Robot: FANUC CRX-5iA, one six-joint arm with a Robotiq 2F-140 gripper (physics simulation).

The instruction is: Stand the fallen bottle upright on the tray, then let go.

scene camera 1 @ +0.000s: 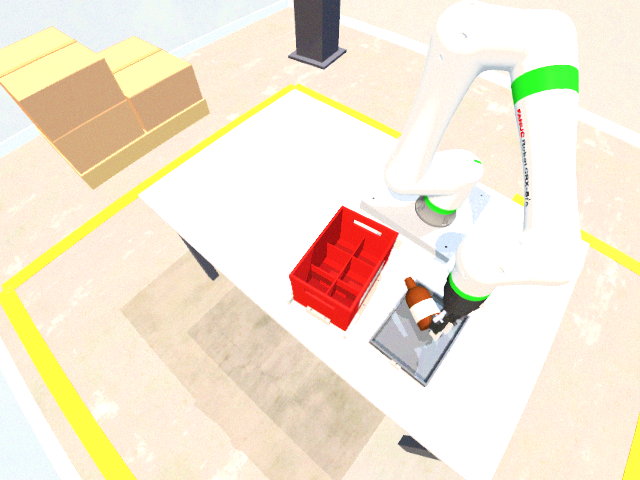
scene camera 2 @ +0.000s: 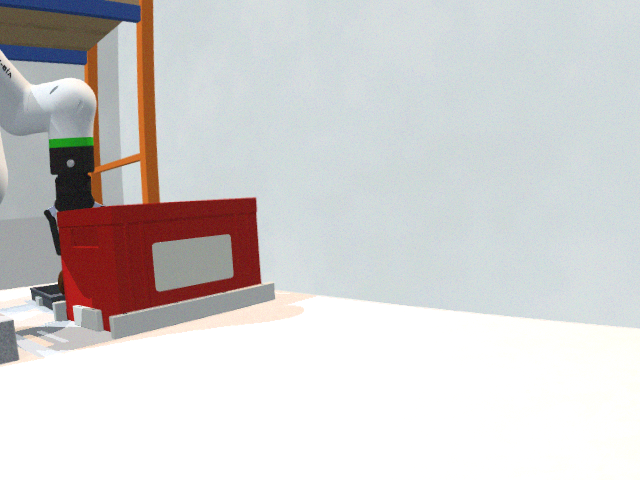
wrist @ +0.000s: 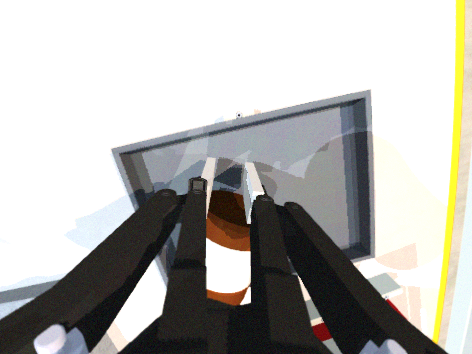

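Pixels of known places: gripper, fingertip midpoint: [scene camera 1: 438,333] [wrist: 229,172]; arm's base, link origin: [scene camera 1: 435,210].
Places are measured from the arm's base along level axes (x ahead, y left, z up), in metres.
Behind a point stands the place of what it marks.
The brown bottle [scene camera 1: 422,308] {z 0.040, x 0.382, y 0.103 m} [wrist: 227,270] {z 0.044, x 0.373, y 0.116 m} with a white label lies tilted on its side. Its base is inside the grey tray [scene camera 1: 426,356] {z -0.029, x 0.474, y 0.178 m} [wrist: 325,200] {z -0.029, x 0.492, y 0.103 m} and its neck reaches over the tray's back rim. A bit of the bottle [scene camera 2: 61,283] {z 0.010, x 0.310, y 0.075 m} shows beside the crate in scene camera 2. My gripper [scene camera 1: 438,329] {z -0.015, x 0.399, y 0.179 m} [wrist: 229,172] {z -0.015, x 0.399, y 0.179 m} is beside the bottle's base, low over the tray. Its fingers are drawn most of the way together, with a narrow gap and nothing held. The bottle shows beyond that gap in the wrist view; the fingers cover its sides there.
A red divided crate [scene camera 1: 320,304] {z 0.065, x 0.534, y -0.140 m} [scene camera 2: 129,258] {z 0.068, x 0.285, y -0.240 m} [wrist: 322,331] {z 0.004, x 0.437, y -0.053 m} stands beside the tray and hides the fingertips in scene camera 2. The arm's base plate [scene camera 1: 392,219] {z 0.008, x 0.126, y -0.110 m} is behind the crate and tray. Cardboard boxes [scene camera 1: 77,113] stand beyond the table.
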